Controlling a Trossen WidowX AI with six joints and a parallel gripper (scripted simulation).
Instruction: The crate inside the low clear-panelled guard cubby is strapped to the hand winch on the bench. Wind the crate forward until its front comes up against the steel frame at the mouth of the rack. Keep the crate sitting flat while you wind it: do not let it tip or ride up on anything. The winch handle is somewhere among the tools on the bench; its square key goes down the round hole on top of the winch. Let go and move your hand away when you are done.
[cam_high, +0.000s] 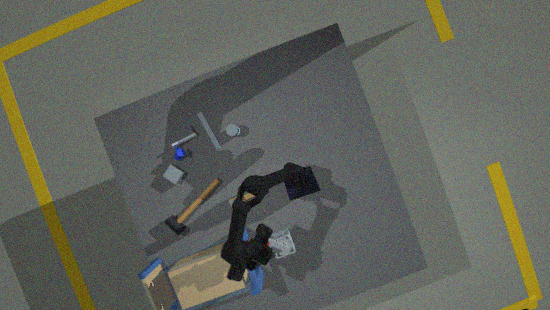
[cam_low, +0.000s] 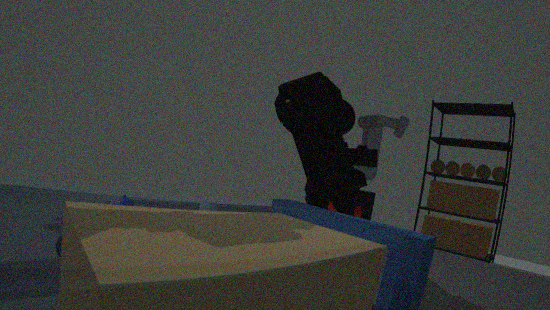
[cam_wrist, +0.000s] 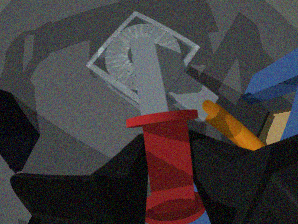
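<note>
Right now the winch handle is 30 mm below my gripper tip, 20 mm behind it and 10 mm to the left of it. Also, from my gripper tip: blue steel frame (90 mm ahead, 70 mm to the left, 30 mm below); then red knob (10 mm to the right, 10 mm ahead); then winch (100 mm below, 80 mm behind, 40 mm to the left).
</note>
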